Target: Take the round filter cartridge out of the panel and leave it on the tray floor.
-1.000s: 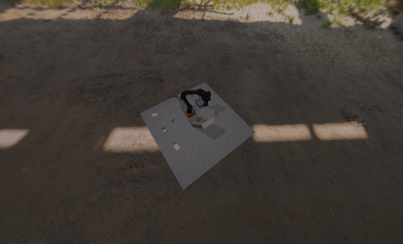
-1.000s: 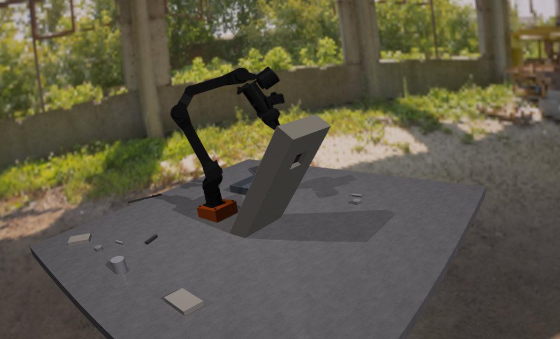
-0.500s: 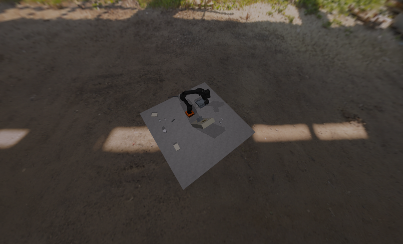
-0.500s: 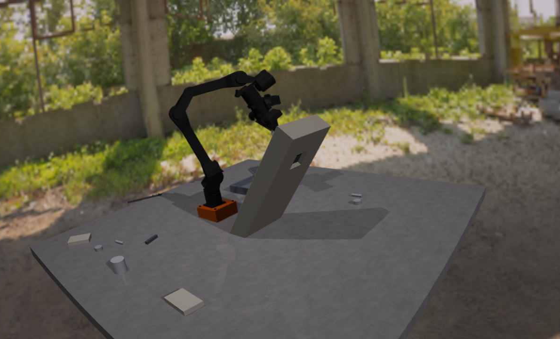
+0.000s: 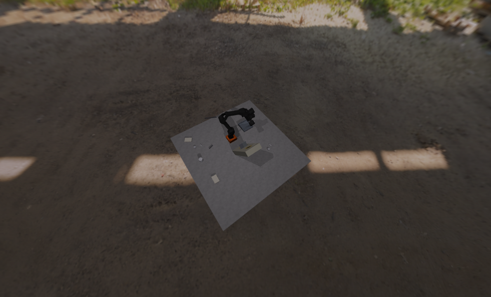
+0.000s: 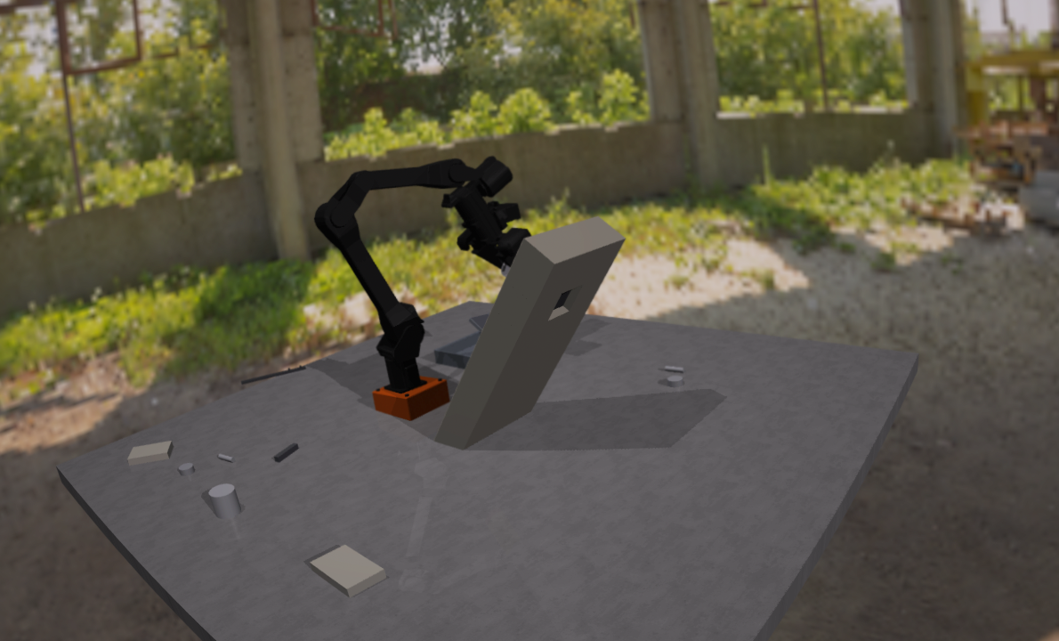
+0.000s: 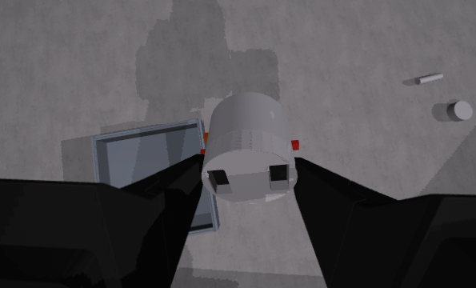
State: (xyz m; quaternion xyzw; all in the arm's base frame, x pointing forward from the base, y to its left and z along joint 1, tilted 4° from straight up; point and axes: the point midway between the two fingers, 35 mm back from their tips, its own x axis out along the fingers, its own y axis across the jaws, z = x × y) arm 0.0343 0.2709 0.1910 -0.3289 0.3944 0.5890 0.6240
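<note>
Now: the blue-grey tray 20 cm below my gripper tip, 12 cm behind it and 1 cm to the right of it. The rest, counted from my gripper tip: dark rod: 57 cm to the right, 20 cm below, 2 cm behind; then grey bracket: 25 cm to the right, 24 cm ahead, 3 cm below; then grey round filter cartridge: right at my gripper tip.
</note>
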